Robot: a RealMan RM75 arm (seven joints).
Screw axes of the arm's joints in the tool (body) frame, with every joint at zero. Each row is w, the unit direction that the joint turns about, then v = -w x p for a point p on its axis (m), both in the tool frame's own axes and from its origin. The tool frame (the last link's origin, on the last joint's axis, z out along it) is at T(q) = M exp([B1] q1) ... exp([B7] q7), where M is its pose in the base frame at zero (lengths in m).
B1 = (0, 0, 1, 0.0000, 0.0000, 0.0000)
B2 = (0, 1, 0, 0.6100, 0.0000, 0.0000)
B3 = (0, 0, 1, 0.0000, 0.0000, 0.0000)
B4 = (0, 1, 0, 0.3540, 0.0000, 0.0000)
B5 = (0, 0, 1, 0.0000, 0.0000, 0.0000)
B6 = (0, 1, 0, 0.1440, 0.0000, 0.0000)
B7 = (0, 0, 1, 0.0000, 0.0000, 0.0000)
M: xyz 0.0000 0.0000 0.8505 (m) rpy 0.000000 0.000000 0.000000 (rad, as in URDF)
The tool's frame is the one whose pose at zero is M.
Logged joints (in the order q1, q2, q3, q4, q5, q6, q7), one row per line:
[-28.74 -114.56 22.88 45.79 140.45 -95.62 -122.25]
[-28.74 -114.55 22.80 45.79 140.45 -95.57 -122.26]
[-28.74 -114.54 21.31 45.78 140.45 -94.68 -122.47]
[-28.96 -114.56 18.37 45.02 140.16 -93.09 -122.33]
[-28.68 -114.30 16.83 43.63 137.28 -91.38 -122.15]
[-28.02 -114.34 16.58 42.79 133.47 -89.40 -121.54]
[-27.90 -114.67 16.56 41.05 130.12 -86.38 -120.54]
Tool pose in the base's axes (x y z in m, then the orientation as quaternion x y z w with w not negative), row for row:
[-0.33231 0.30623 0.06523 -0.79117 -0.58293 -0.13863 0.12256]
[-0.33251 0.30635 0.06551 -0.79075 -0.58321 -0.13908 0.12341]
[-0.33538 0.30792 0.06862 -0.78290 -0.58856 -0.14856 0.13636]
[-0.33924 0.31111 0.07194 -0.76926 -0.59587 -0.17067 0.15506]
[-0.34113 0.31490 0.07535 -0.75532 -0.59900 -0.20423 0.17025]
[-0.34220 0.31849 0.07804 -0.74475 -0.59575 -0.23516 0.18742]
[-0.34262 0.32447 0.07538 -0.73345 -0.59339 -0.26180 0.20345]
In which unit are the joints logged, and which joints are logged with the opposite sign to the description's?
The joints are logged in degrees. Opposite sign: q6.
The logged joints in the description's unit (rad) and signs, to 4 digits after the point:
[-0.5016 -1.9994 0.3993 0.7992 2.4513 1.6689 -2.1337]
[-0.5016 -1.9993 0.3979 0.7992 2.4513 1.6680 -2.1338]
[-0.5016 -1.9991 0.3719 0.7990 2.4513 1.6525 -2.1375]
[-0.5054 -1.9994 0.3206 0.7857 2.4463 1.6247 -2.1351]
[-0.5006 -1.9949 0.2937 0.7615 2.3960 1.5949 -2.1319]
[-0.4890 -1.9956 0.2894 0.7468 2.3295 1.5603 -2.1213]
[-0.4869 -2.0014 0.2890 0.7165 2.2710 1.5076 -2.1038]

